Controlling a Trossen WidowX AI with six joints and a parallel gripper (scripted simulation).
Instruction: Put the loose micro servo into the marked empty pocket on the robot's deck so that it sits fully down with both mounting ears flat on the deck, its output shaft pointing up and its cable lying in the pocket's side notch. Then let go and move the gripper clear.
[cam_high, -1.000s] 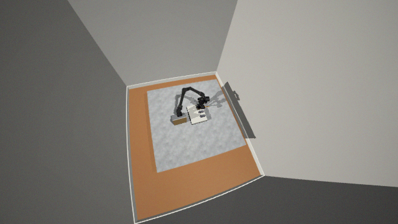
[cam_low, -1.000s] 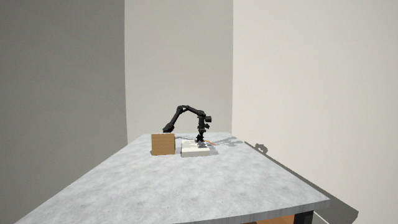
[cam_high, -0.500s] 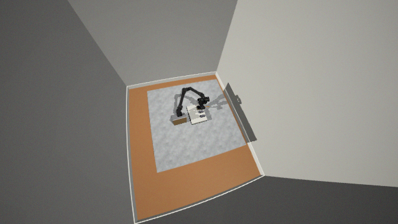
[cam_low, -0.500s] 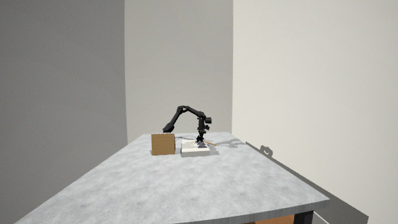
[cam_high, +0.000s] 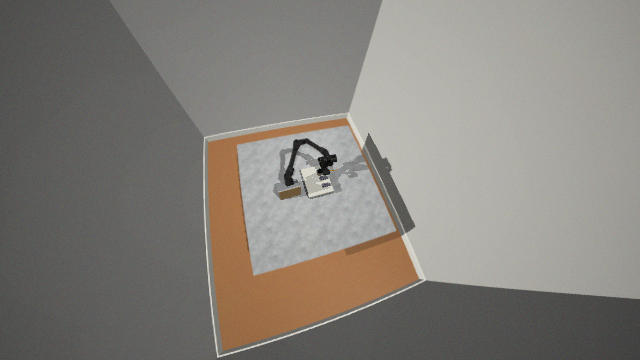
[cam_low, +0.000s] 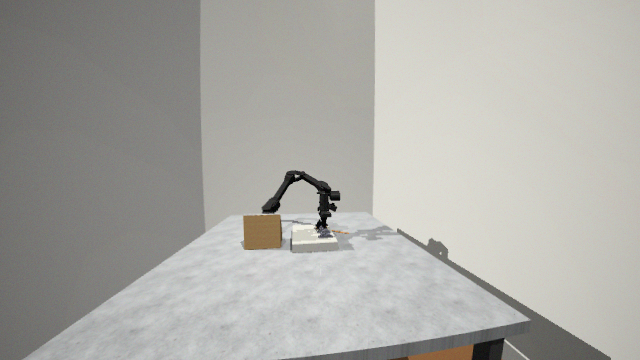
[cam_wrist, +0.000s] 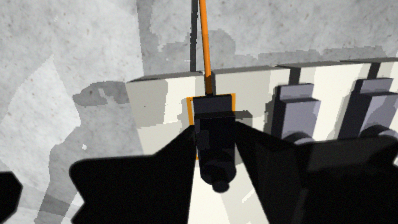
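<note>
Right now my gripper tip is 13 cm past the cream deck, 6 cm to the left of it and 5 cm above it.
</note>
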